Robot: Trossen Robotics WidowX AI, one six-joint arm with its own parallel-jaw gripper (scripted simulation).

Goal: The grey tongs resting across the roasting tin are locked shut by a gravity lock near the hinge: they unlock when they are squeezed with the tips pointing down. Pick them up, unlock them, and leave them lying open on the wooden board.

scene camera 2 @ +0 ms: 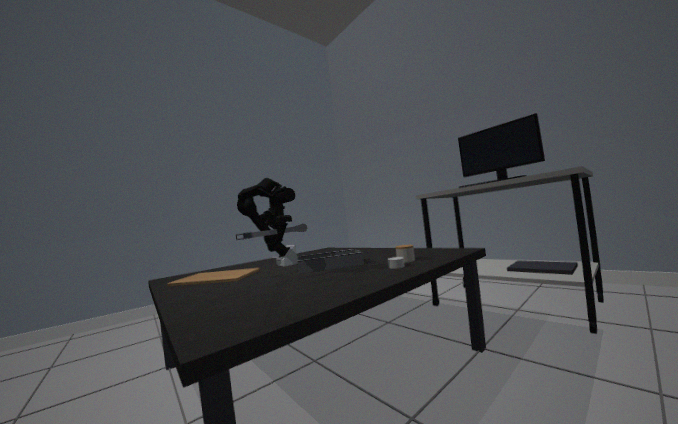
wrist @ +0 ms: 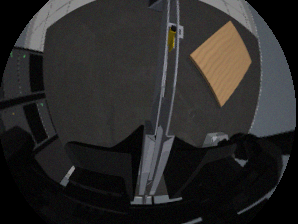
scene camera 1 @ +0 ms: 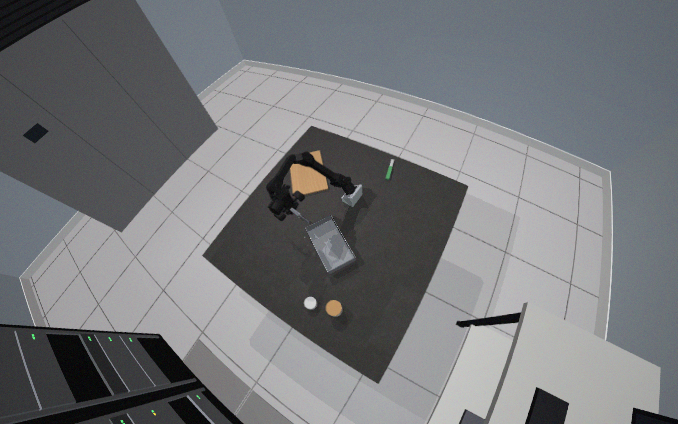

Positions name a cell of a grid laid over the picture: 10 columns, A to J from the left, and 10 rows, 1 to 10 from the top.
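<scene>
Scene camera 1 gives me a roasting tin (scene camera 1: E6) and a wooden board (scene camera 1: E5). I can see the board (wrist: H3) in the wrist view too, and that's also where I see my gripper (wrist: F6).
</scene>
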